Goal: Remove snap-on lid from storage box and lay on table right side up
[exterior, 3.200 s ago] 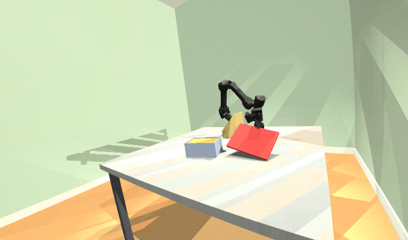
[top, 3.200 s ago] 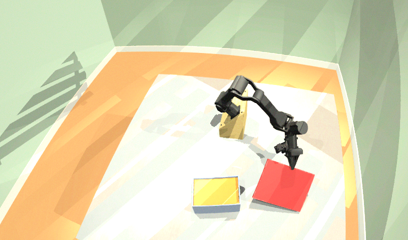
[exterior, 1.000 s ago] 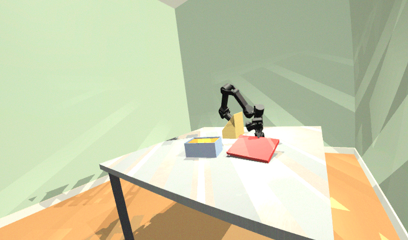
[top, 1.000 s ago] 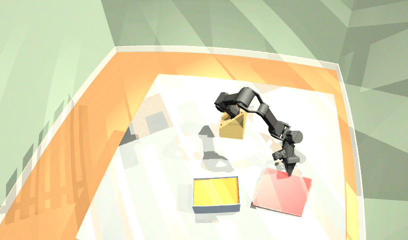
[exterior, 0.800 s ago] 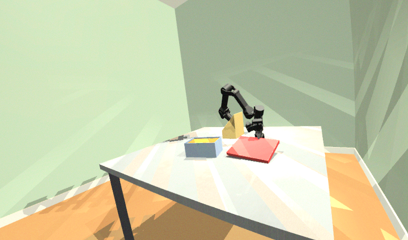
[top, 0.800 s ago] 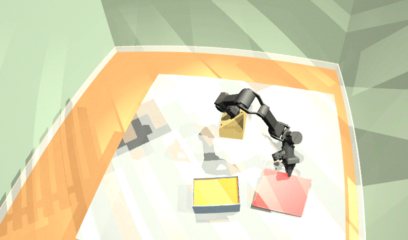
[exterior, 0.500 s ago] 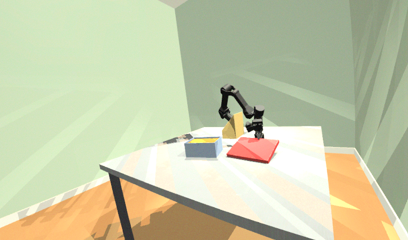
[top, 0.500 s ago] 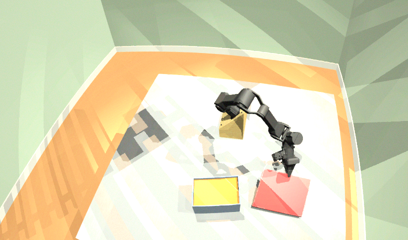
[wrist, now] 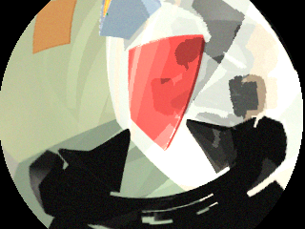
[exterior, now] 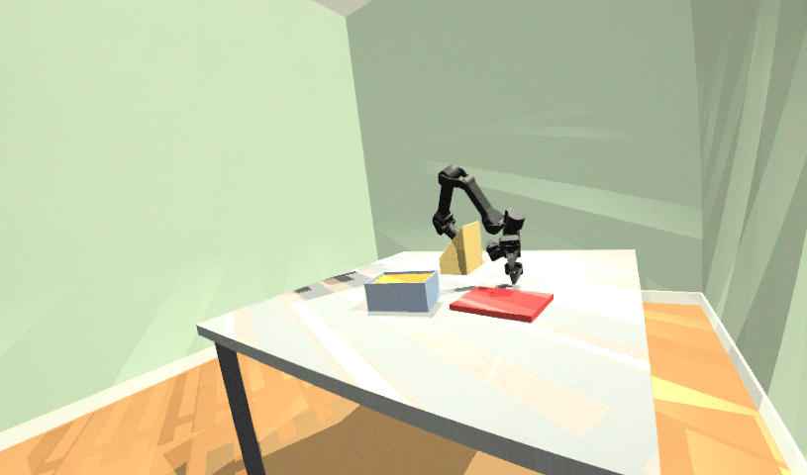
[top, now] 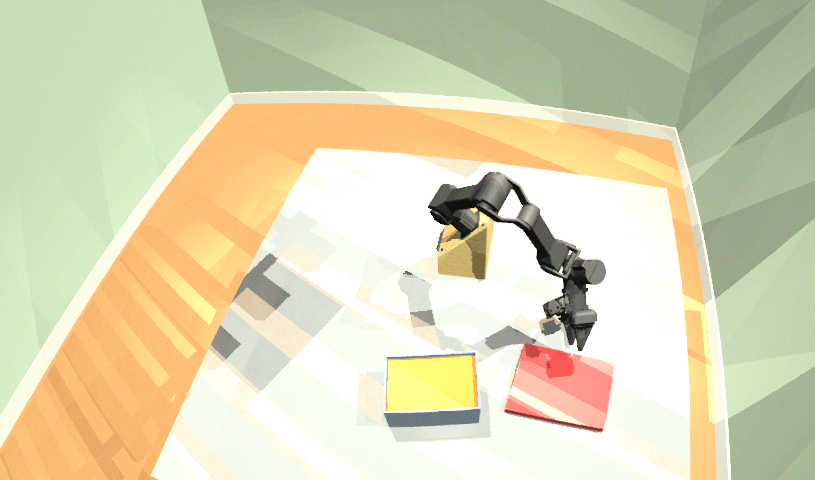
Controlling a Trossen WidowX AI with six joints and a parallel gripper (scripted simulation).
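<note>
The red lid is 8 cm ahead of my gripper tip, 2 cm to the right of it and 5 cm below it. From my gripper tip the other things lie so: storage box: 12 cm ahead, 33 cm to the right, 2 cm below.
</note>
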